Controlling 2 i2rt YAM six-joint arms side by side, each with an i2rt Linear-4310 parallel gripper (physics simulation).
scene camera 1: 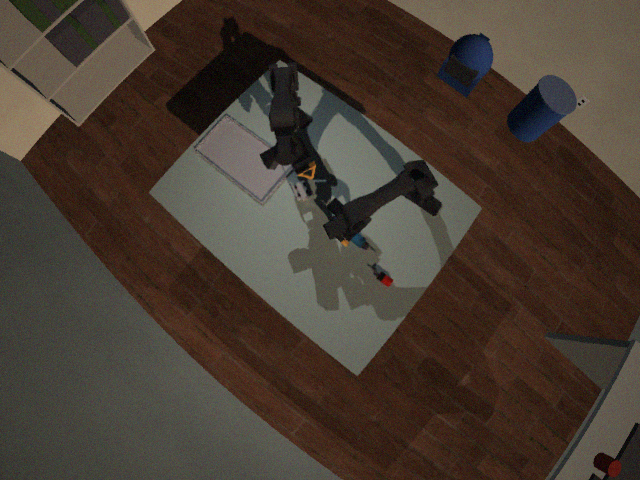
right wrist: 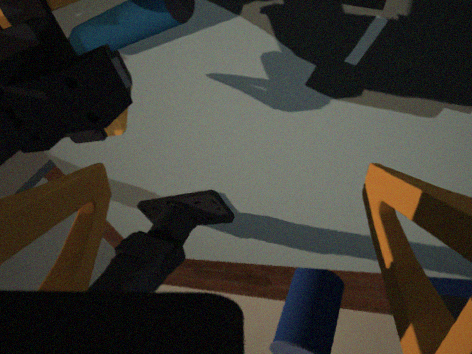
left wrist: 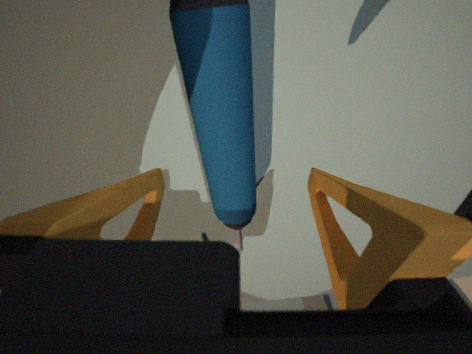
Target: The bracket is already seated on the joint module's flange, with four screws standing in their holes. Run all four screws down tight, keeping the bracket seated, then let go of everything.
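Seen in the pictures: left gripper, fingertip midpoint: (right wrist: 105, 43) (left wrist: 236, 176); right gripper, fingertip midpoint: (scene camera 1: 307, 168) (right wrist: 236, 178); left arm's base at its link origin: (scene camera 1: 419, 197) (right wrist: 184, 209).
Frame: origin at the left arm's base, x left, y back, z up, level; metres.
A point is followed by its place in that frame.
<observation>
A small white part with dark holes (scene camera 1: 302, 191) @[z 0.066, x -0.407, y -0.277 m], seemingly the bracket, shows near the mat's middle; the joint module and screws cannot be made out. A blue-handled screwdriver (scene camera 1: 357, 240) @[z 0.040, x -0.122, y -0.315 m] (left wrist: 225, 115) @[z 0.041, x -0.196, y -0.297 m] (right wrist: 130, 27) @[z 0.041, x -0.192, y -0.299 m] lies on the mat. My left gripper (scene camera 1: 347, 241) @[z 0.052, x -0.159, y -0.299 m] (left wrist: 236, 176) @[z 0.052, x -0.159, y -0.299 m] is open above it, the handle showing between the spread fingers in the left wrist view, not gripped. My right gripper (scene camera 1: 308, 171) @[z 0.255, x -0.398, y -0.248 m] (right wrist: 236, 178) @[z 0.255, x -0.398, y -0.248 m] is open and empty beside the white part; in the right wrist view pale mat shows between its fingers.
A red-ended tool (scene camera 1: 384, 279) @[z 0.033, x 0.051, y -0.384 m] lies below the screwdriver. A pale rectangular tray (scene camera 1: 242, 155) @[z 0.004, x -0.738, y -0.269 m] lies left of the right arm. The left arm (scene camera 1: 382, 198) @[z 0.383, x -0.126, y -0.240 m] (right wrist: 65, 100) @[z 0.196, x -0.254, y -0.291 m] reaches across the mat (scene camera 1: 232, 248) @[z 0.000, x -0.524, y -0.619 m]. Blue bins (scene camera 1: 540, 111) (scene camera 1: 473, 56) and a white shelf (scene camera 1: 103, 72) stand beyond.
</observation>
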